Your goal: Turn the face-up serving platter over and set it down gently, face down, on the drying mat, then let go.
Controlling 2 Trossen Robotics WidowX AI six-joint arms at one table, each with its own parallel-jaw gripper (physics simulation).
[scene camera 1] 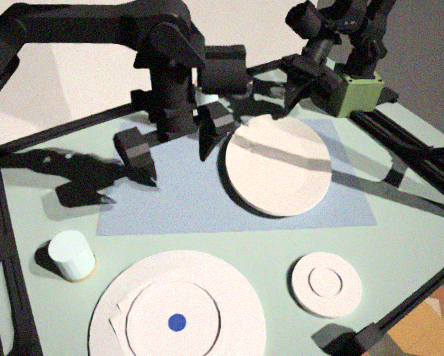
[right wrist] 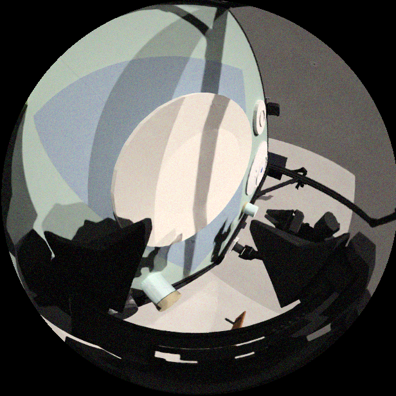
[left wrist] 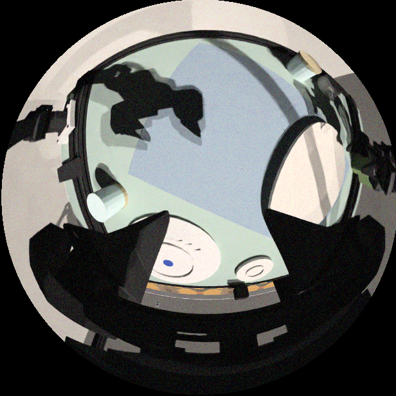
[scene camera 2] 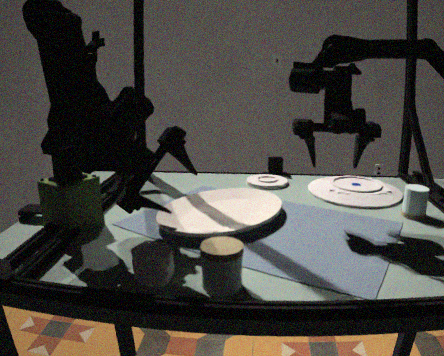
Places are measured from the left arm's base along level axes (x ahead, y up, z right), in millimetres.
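Where they show: left gripper, fingertip midpoint: [scene camera 1: 179, 169] [scene camera 2: 334, 167]; right gripper, fingertip midpoint: [scene camera 1: 285, 110] [scene camera 2: 183, 193]; right arm's base at its link origin: [scene camera 1: 359, 72] [scene camera 2: 67, 178].
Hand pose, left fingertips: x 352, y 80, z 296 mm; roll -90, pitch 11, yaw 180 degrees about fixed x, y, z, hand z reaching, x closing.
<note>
Things, the pixels of their top centre, and the offset from my left fingertips. Level surfaces: height alone.
- cream serving platter at its top centre: [scene camera 2: 221, 207] [scene camera 1: 278, 156] dz +36, dx +242, dy -93 mm
- blue drying mat at its surface level: dy -117 mm
- large white plate with a blue dot, top centre: [scene camera 1: 176, 321] [scene camera 2: 356, 182] dz +177, dx -148, dy -92 mm
- small ringed plate at its top centre: [scene camera 1: 327, 281] [scene camera 2: 267, 178] dz +289, dx +84, dy -104 mm
- white cylinder at its top centre: [scene camera 1: 67, 245] [scene camera 2: 417, 187] dz -22, dx -216, dy -48 mm
- wooden-lidded jar at its top centre: [scene camera 2: 221, 245] [scene camera 1: 206, 82] dz -243, dx +270, dy -48 mm
- grey cup at its top centre: [scene camera 2: 155, 247] [scene camera 1: 242, 80] dz -210, dx +371, dy -64 mm
The cream serving platter [scene camera 1: 280, 175] [scene camera 2: 225, 212] [left wrist: 305, 175] [right wrist: 185, 165] lies on the blue drying mat [scene camera 1: 150, 210] [scene camera 2: 320, 240] [left wrist: 215, 125] [right wrist: 65, 130], its wide shallow hollow facing up. My left gripper [scene camera 1: 179, 172] [scene camera 2: 335, 166] [left wrist: 217, 214] is open and empty, pointing down high above the table, apart from the platter. My right gripper [scene camera 2: 183, 193] [right wrist: 202, 224] is open and empty, tilted at the platter's left rim in scene camera 2. Its lower fingertip overlaps that rim in the picture; whether they touch I cannot tell. In scene camera 1 its fingers are partly hidden.
A large white plate with a blue dot [scene camera 1: 240, 300] [scene camera 2: 320, 191] and a small ringed plate [scene camera 1: 350, 290] [scene camera 2: 255, 181] lie off the mat. A white cylinder [scene camera 1: 75, 257] [scene camera 2: 415, 199], a wooden-lidded jar [scene camera 2: 222, 270], a grey cup [scene camera 2: 152, 265] and a green block [scene camera 1: 357, 95] stand around it.
</note>
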